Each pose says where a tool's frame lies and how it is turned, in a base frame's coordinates. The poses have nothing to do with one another.
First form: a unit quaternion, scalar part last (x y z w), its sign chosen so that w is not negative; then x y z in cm.
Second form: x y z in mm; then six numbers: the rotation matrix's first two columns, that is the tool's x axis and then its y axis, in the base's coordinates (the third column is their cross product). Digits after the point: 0 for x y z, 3 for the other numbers.
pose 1, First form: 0.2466, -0.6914, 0.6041, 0.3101, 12.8, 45.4, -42.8
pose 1, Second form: 128, 454, -428, -0.686, 0.034, 0.727, -0.716, 0.148, -0.682
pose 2, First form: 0.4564, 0.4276, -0.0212, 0.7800, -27.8, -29.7, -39.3
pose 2, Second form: -278, -297, -393, 0.633, 0.357, -0.686, 0.423, 0.582, 0.694
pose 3, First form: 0.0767, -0.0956, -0.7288, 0.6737, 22.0, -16.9, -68.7
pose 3, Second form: 220, -169, -687, -0.081, -0.997, 0.017, 0.967, -0.074, 0.243
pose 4, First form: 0.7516, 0.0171, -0.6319, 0.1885, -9.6, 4.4, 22.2
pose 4, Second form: -96, 44, 222, 0.201, -0.213, -0.956, 0.264, -0.928, 0.262
